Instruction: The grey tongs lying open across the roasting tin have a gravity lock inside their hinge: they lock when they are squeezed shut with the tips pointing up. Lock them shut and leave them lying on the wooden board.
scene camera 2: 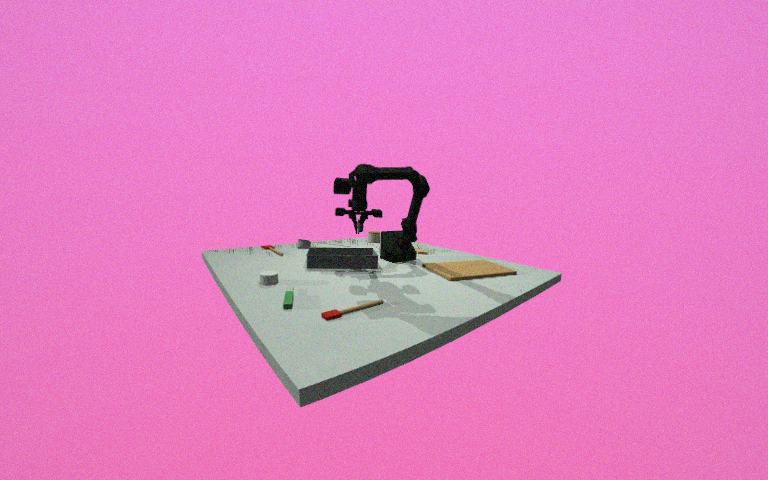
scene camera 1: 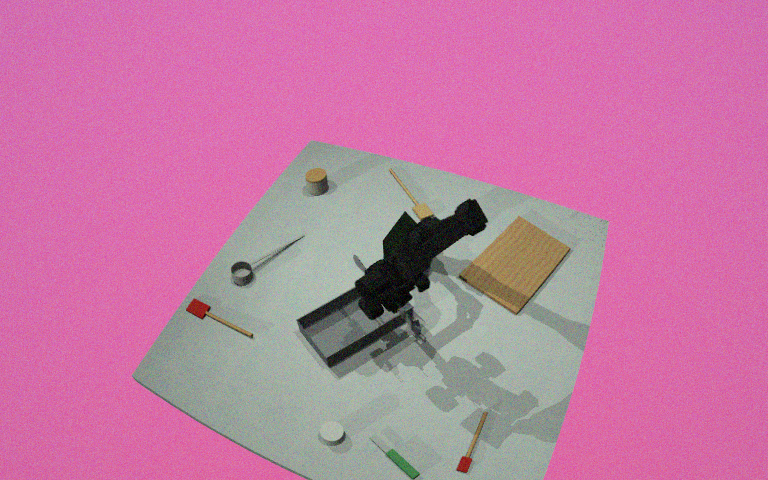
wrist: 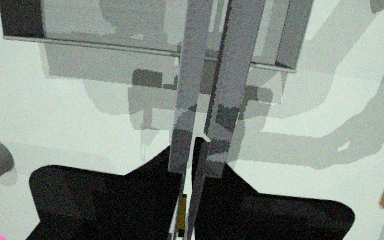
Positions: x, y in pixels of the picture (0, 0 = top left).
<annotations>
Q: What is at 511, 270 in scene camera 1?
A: A wooden board.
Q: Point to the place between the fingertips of my gripper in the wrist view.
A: At 191, 143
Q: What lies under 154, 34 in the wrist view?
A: A roasting tin.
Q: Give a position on a roasting tin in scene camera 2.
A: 320, 258
</annotations>
